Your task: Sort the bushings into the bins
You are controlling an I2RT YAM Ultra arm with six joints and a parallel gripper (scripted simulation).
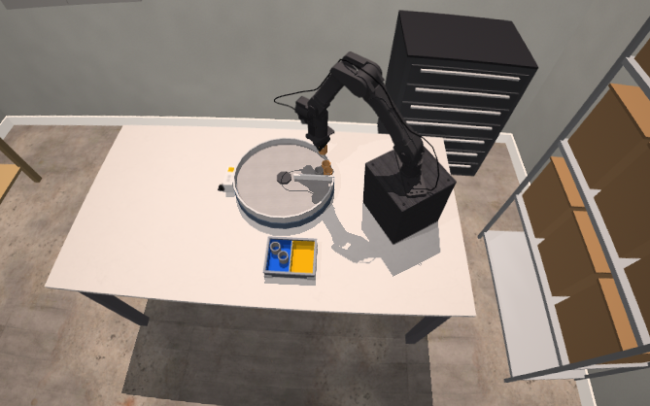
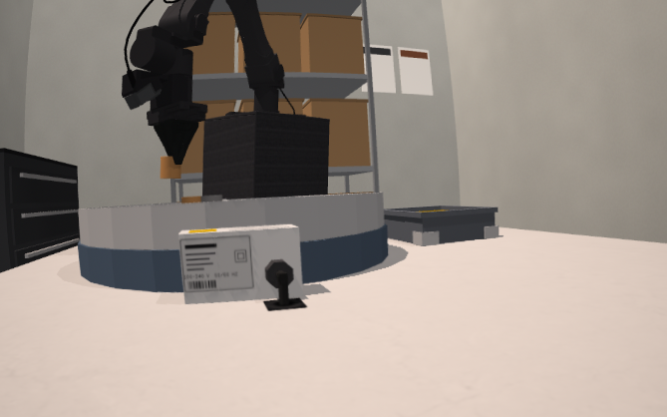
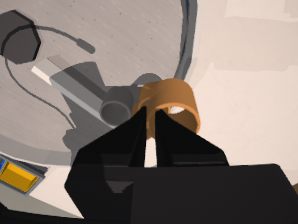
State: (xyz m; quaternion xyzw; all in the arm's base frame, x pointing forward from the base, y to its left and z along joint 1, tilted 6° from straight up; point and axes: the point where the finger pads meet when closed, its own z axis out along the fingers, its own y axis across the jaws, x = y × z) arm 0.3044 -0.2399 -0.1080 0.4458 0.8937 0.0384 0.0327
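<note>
My hand is 10 cm short of the yellow bin, 42 cm to the right of it and 14 cm above it. Round my hand: blue bin 19 cm ahead, 41 cm to the left, 14 cm below; then round grey turntable 16 cm ahead, 6 cm to the left, 10 cm below.
</note>
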